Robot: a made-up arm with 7 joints. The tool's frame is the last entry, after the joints.
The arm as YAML. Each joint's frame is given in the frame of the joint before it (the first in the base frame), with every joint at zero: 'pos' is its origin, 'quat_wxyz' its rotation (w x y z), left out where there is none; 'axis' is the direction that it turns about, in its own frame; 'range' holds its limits. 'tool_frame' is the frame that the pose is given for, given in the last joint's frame.
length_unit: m
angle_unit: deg
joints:
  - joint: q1
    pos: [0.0, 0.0, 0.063]
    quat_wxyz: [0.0, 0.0, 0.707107, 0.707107]
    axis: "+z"
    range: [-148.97, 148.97]
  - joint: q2
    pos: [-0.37, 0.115, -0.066]
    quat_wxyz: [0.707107, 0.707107, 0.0, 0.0]
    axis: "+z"
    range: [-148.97, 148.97]
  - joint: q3
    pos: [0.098, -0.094, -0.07]
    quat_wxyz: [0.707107, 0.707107, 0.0, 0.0]
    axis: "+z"
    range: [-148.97, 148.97]
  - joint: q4
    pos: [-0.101, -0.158, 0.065]
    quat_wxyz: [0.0, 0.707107, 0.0, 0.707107]
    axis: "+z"
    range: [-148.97, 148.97]
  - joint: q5
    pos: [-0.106, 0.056, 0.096]
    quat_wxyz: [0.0, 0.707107, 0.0, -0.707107]
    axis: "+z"
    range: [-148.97, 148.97]
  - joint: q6
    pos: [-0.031, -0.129, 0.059]
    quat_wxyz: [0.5, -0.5, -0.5, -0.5]
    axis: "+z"
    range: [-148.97, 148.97]
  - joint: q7
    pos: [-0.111, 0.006, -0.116]
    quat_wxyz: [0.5, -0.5, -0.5, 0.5]
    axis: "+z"
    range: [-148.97, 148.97]
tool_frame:
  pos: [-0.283, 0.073, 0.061]
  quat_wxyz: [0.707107, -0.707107, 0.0, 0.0]
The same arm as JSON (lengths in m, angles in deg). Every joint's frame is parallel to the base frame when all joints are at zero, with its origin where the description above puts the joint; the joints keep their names.
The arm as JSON. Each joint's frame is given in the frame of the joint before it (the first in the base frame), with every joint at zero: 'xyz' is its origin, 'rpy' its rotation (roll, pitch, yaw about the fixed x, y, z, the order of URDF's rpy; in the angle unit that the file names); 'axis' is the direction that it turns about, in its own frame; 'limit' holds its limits. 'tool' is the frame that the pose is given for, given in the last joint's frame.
{"units": {"length": "m", "angle": "deg"}, "joints": [
  {"name": "q1", "type": "revolute", "origin": {"xyz": [0.0, 0.0, 0.063], "rpy": [0.0, 0.0, 0.0]}, "axis": [0.0, 1.0, 0.0], "limit": {"lower": -148.97, "upper": 148.97}},
  {"name": "q2", "type": "revolute", "origin": {"xyz": [0.37, -0.066, 0.115], "rpy": [0.0, 0.0, 0.0]}, "axis": [0.0, 0.0, -1.0], "limit": {"lower": -148.97, "upper": 148.97}},
  {"name": "q3", "type": "revolute", "origin": {"xyz": [-0.098, -0.094, 0.07], "rpy": [0.0, 0.0, 0.0]}, "axis": [0.0, -1.0, 0.0], "limit": {"lower": -148.97, "upper": 148.97}},
  {"name": "q4", "type": "revolute", "origin": {"xyz": [0.101, -0.065, 0.158], "rpy": [0.0, 0.0, 0.0]}, "axis": [-1.0, 0.0, 0.0], "limit": {"lower": -148.97, "upper": 148.97}},
  {"name": "q5", "type": "revolute", "origin": {"xyz": [-0.096, 0.106, 0.056], "rpy": [0.0, 0.0, 0.0]}, "axis": [0.0, 1.0, 0.0], "limit": {"lower": -148.97, "upper": 148.97}},
  {"name": "q6", "type": "revolute", "origin": {"xyz": [-0.031, 0.059, 0.129], "rpy": [0.0, 0.0, 0.0]}, "axis": [0.0, 0.0, -1.0], "limit": {"lower": -148.97, "upper": 148.97}},
  {"name": "q7", "type": "revolute", "origin": {"xyz": [0.006, -0.111, 0.116], "rpy": [0.0, 0.0, 0.0]}, "axis": [0.0, -1.0, 0.0], "limit": {"lower": -148.97, "upper": 148.97}}
], "tool": {"origin": {"xyz": [-0.283, -0.061, 0.073], "rpy": [0.0, 0.0, 0.0]}}}

